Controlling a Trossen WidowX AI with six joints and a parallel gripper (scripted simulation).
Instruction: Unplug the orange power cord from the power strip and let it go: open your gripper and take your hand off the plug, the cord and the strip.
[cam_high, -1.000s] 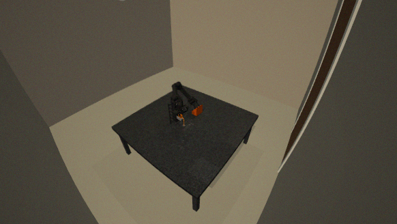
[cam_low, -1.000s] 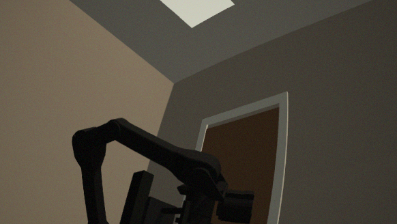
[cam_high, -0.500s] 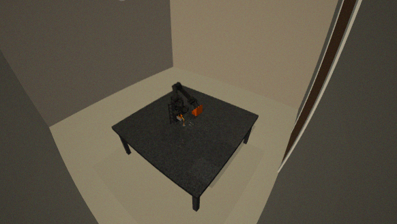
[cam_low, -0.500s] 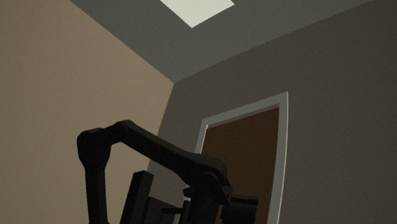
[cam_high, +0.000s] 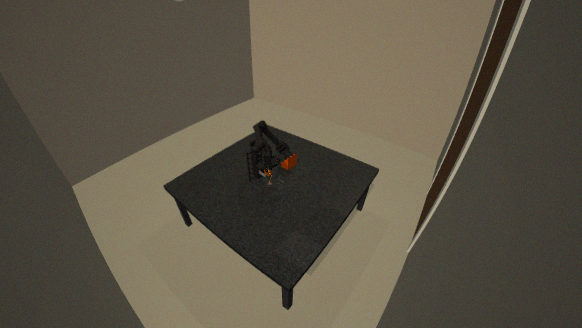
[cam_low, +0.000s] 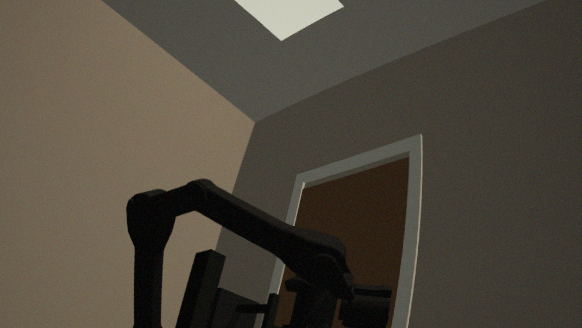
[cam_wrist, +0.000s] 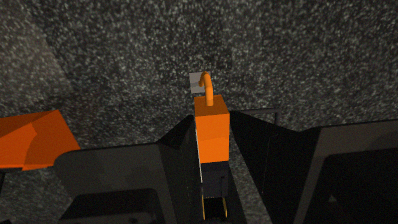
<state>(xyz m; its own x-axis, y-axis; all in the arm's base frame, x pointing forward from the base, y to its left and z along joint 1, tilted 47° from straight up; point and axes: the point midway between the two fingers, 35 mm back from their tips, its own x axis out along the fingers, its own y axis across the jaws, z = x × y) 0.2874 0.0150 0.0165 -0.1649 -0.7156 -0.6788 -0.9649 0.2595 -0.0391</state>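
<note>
The orange plug is 30 mm to the right of my gripper tip.
</note>
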